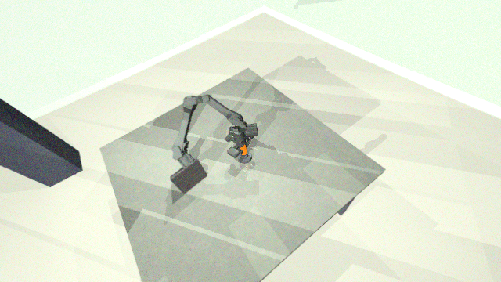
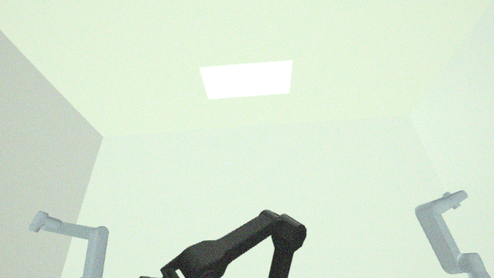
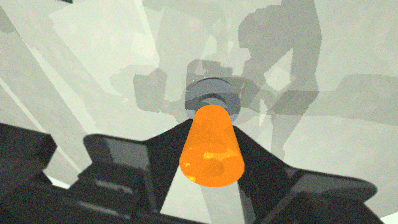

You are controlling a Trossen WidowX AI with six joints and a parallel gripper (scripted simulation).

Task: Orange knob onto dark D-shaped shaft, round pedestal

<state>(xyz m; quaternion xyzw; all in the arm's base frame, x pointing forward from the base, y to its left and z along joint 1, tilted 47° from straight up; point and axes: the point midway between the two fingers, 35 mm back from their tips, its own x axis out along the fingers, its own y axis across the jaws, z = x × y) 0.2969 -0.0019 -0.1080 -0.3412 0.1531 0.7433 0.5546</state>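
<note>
Right now my gripper tip is 2 cm below the orange knob. Also, from my gripper tip: round pedestal (4 cm below).
</note>
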